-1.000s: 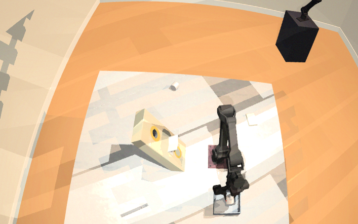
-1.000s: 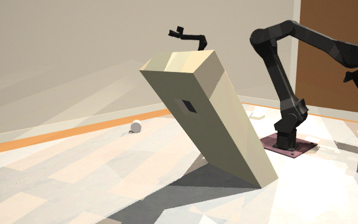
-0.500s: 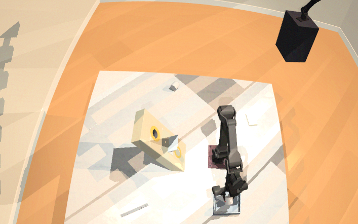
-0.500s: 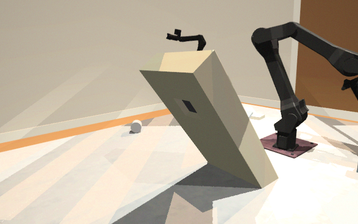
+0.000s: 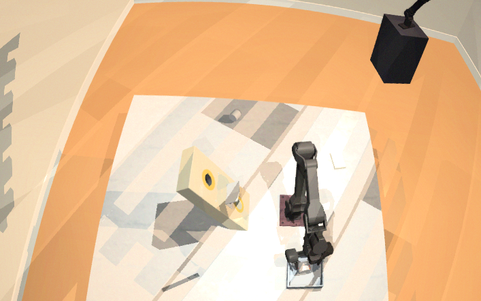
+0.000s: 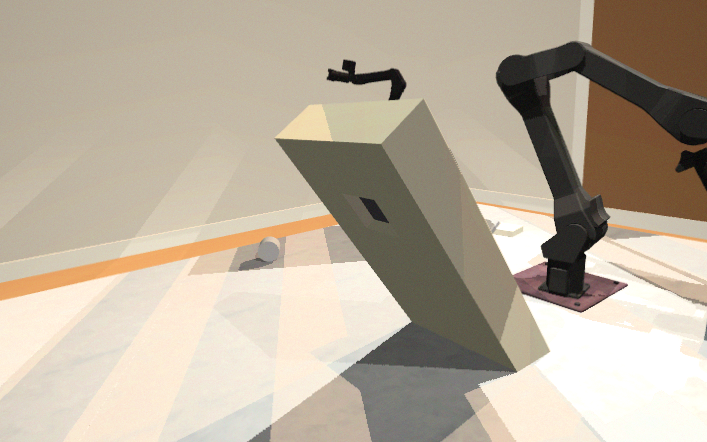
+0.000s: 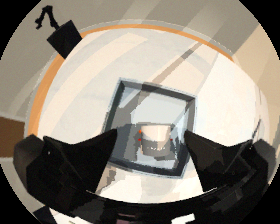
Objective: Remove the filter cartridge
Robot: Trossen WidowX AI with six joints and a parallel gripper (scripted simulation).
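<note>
Right now my gripper tip is 10 mm short of the round filter cartridge, 10 mm to the left of it and 30 mm above it. Round my gripper tip: cream block (290 mm behind, 520 mm to the right, 50 mm below); then grey tray (10 mm to the left, 40 mm below); then service panel (310 mm ahead, 340 mm to the right, 100 mm above).
</note>
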